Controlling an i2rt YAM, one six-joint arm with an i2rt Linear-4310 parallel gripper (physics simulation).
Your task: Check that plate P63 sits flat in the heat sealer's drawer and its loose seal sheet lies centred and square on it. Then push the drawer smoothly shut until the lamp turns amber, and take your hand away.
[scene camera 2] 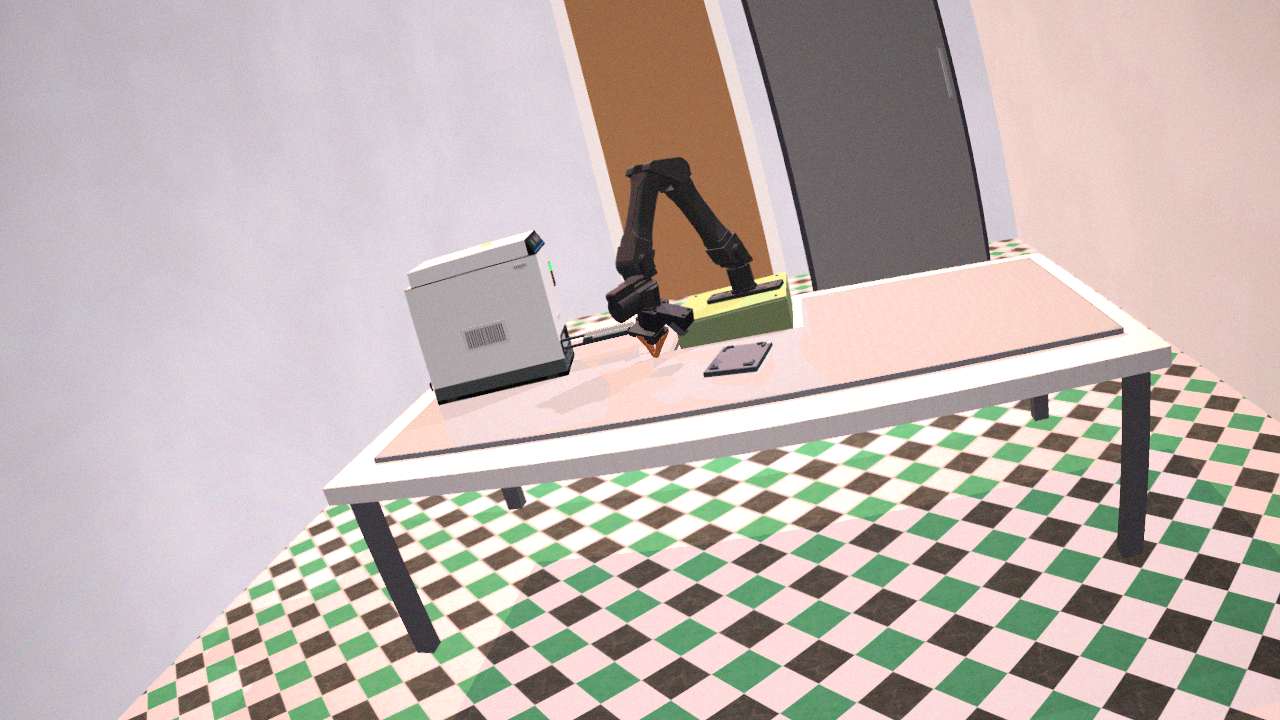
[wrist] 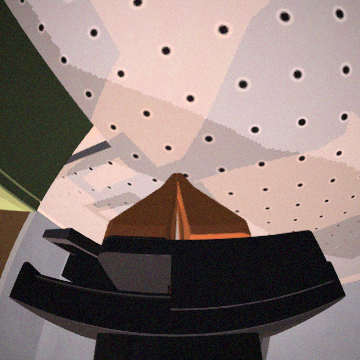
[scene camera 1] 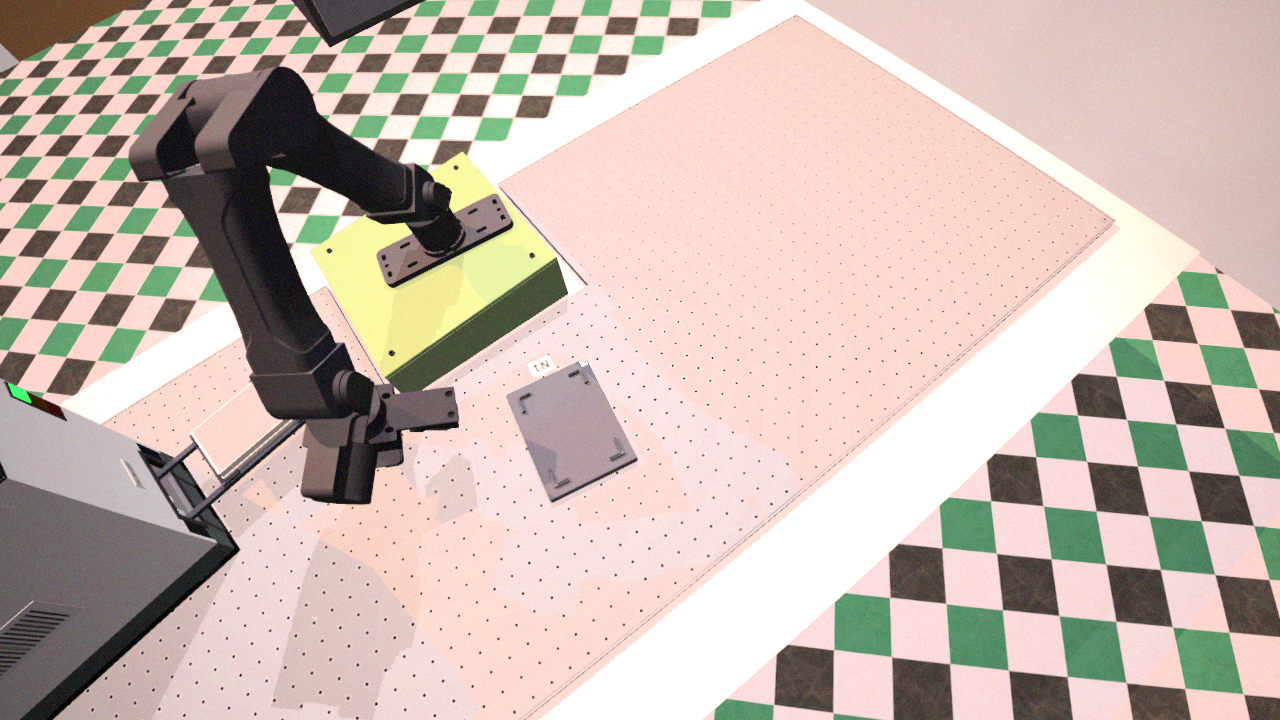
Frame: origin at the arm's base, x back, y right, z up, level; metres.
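Seen in the pictures: gripper, fingertip midpoint: [scene camera 2: 655, 357] [wrist: 176, 180]; arm's base at its link origin: [scene camera 2: 745, 293] [scene camera 1: 445, 241].
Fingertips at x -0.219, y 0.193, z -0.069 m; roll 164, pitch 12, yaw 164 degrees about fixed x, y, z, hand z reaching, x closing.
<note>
Offsets run from my fingertips to a thing's top centre. "spot": to the spot under its first point. Level surfaces: height alone.
The heat sealer [scene camera 1: 107, 488] [scene camera 2: 492, 308] stands at the left with its lamp [scene camera 1: 19, 393] [scene camera 2: 550, 266] lit green. Its drawer is out on dark rods @(spot: dy +0.199, dx -0.001, dz +0.059 m) [scene camera 1: 213, 497]. A pale, flat-looking plate [scene camera 1: 234, 431] [scene camera 2: 608, 332] lies in the drawer. The arm hides the drawer's outer end in scene camera 1. I cannot make out the seal sheet's edges, so its centring and squareness cannot be told. My gripper [scene camera 2: 656, 354] [wrist: 176, 180] is shut and empty, its orange fingertips together, pointing down beside the drawer's outer end. The fingers are hidden in scene camera 1.
A grey fixture plate @(dy -0.237, dx -0.106, dz +0.017 m) [scene camera 1: 572, 432] [scene camera 2: 738, 358] with corner brackets lies on the perforated mat @(dz -0.001 m) [scene camera 1: 805, 223] [scene camera 2: 939, 304] beside an "IN" label @(spot: dy -0.239, dx +0.001, dz -0.001 m) [scene camera 1: 541, 365]. The arm's yellow-green base block [scene camera 1: 483, 331] [scene camera 2: 742, 320] stands behind it. The mat's front edge runs along the white table @(dz -0.014 m) [scene camera 2: 805, 411].
</note>
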